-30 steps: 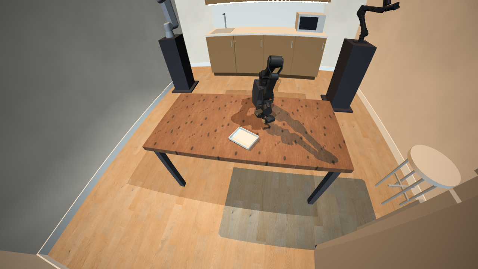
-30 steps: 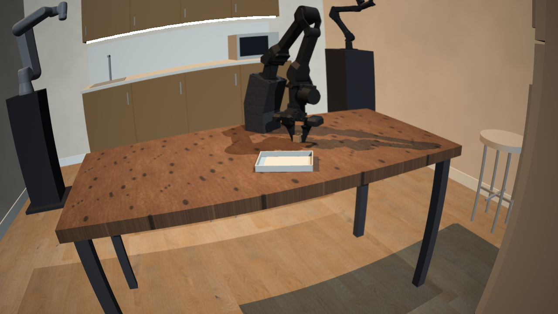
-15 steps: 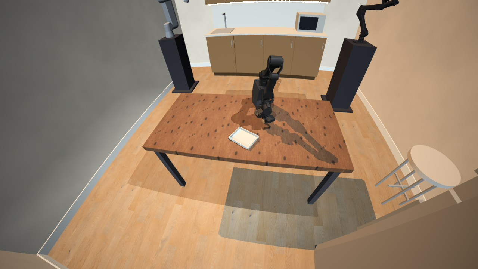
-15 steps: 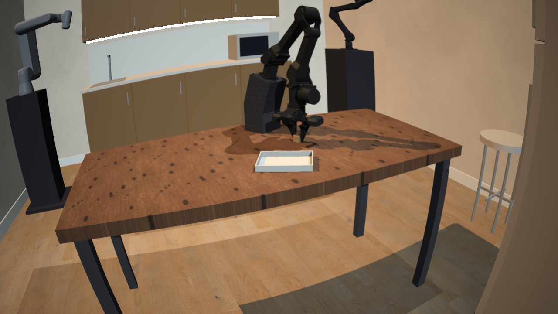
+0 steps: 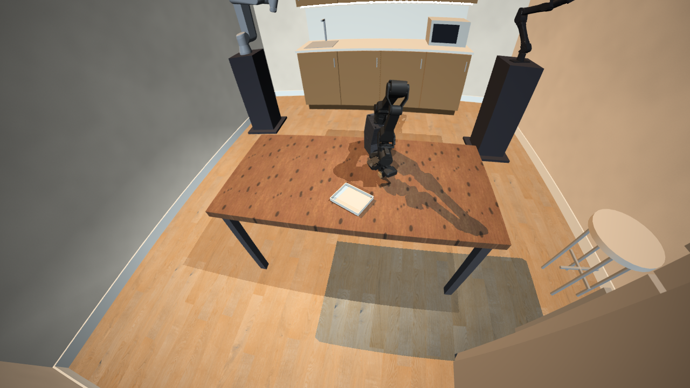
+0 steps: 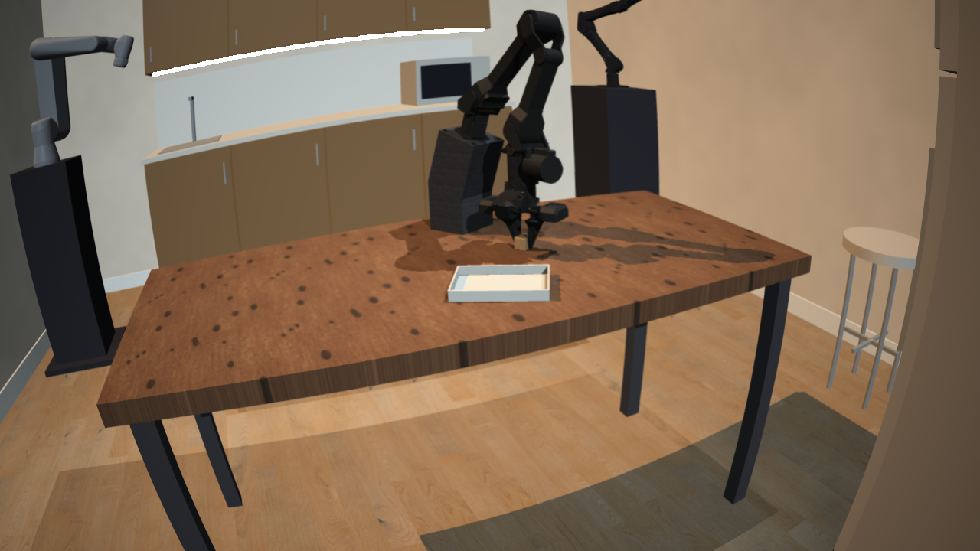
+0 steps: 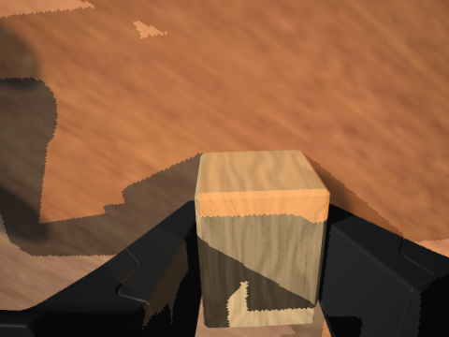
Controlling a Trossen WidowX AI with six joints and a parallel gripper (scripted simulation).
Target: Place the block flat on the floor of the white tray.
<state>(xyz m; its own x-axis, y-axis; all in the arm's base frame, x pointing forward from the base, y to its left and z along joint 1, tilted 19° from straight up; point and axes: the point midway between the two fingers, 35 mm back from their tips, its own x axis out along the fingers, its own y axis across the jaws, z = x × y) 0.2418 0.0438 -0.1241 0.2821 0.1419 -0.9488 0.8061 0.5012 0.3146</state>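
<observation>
Right now the white tray is 19 cm ahead of my hand, 14 cm to the right of it and 3 cm below it. From my hand the other things lie so: wooden block (2 cm below).
</observation>
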